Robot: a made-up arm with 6 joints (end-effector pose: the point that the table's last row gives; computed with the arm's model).
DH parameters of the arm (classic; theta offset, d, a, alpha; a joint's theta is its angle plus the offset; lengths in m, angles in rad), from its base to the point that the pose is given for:
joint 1: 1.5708 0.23 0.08 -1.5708
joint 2: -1.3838 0 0.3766 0
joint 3: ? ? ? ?
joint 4: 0 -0.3 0 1.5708
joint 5: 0 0.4 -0.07 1.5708
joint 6: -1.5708 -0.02 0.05 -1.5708
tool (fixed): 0 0.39 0 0
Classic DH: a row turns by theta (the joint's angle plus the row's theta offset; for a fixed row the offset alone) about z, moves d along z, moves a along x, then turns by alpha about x.
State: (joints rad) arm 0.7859 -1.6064 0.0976 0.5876 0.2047 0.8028
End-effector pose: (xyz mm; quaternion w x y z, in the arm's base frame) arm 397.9 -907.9 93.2 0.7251 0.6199 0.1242 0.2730
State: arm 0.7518 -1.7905 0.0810 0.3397 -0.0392 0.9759
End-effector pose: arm 105.1 -905.7 -133.6 0.6584 0.7479 0.0842 -0.0022
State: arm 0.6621 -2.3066 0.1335 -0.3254 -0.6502 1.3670
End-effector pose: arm -576.4 -399.0 -160.5 0.2728 0.7093 0.0432 -0.6485
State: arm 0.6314 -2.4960 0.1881 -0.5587 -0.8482 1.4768
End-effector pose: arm -649.8 -175.5 -27.5 0.1067 0.6038 0.0423 -0.7888
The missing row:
joint 3: -0.187 -0.05 0.07 -1.5708
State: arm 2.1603 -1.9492 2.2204 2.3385 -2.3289 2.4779
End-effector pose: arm -186.0 722.3 544.5 0.6747 -0.2463 -0.6954 -0.0221
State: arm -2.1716 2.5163 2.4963 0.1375 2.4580 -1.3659
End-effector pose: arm 19.4 -67.4 -410.0 0.0384 0.2268 0.6558 -0.7190
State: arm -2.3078 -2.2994 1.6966 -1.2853 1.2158 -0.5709
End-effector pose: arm -169.7 222.3 -51.8 0.1386 0.1664 -0.0341 0.9757
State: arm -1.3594 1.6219 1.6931 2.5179 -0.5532 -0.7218
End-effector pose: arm 855.4 -57.2 83.4 0.4550 0.1609 0.2505 0.8392
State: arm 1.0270 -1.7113 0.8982 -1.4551 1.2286 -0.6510
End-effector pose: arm 272.3 -182.8 145.7 0.9880 0.0778 -0.0659 -0.1161
